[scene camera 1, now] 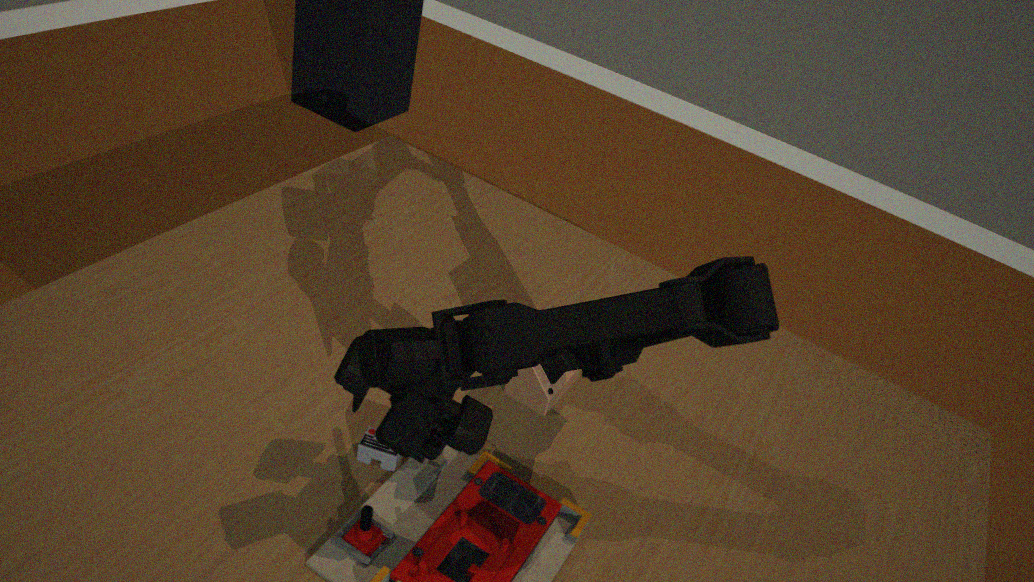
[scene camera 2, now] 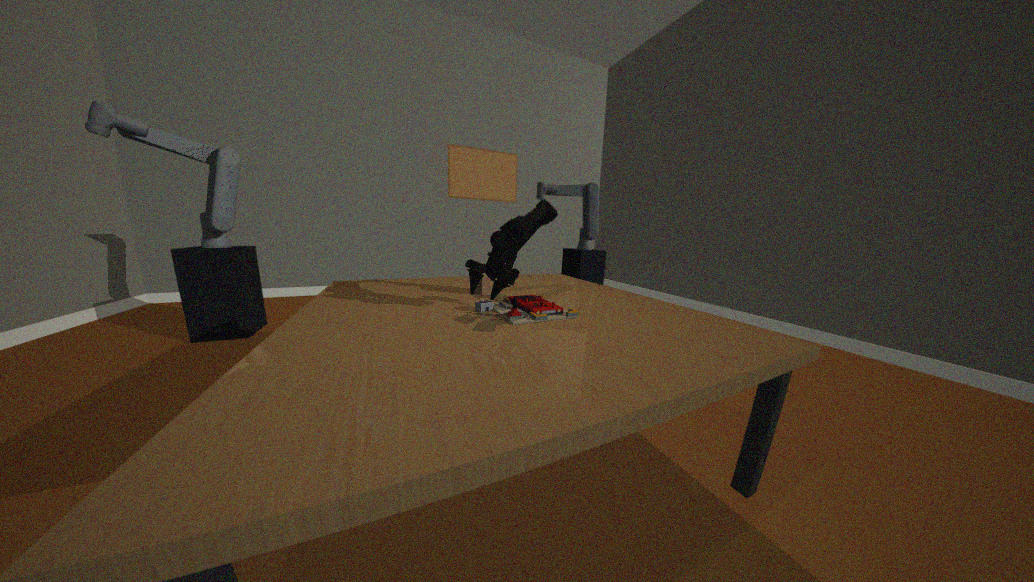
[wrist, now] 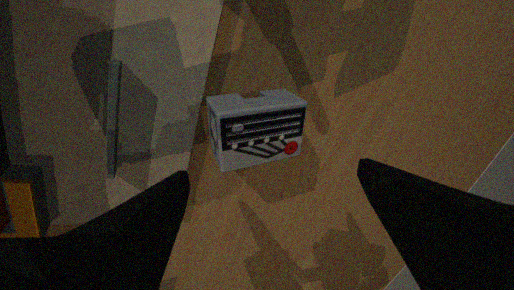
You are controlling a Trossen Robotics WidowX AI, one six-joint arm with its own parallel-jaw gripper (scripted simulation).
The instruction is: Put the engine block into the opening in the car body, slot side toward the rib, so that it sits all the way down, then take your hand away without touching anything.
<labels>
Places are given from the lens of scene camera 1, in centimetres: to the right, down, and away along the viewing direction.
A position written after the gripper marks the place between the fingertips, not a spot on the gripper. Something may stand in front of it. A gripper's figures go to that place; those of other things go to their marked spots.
gripper (scene camera 1: 387, 426): -16, 17, 91
red car body (scene camera 1: 497, 520): -2, 27, 85
grey engine block (scene camera 1: 369, 448): -18, 19, 89
grey base plate (scene camera 1: 405, 507): -13, 25, 86
</labels>
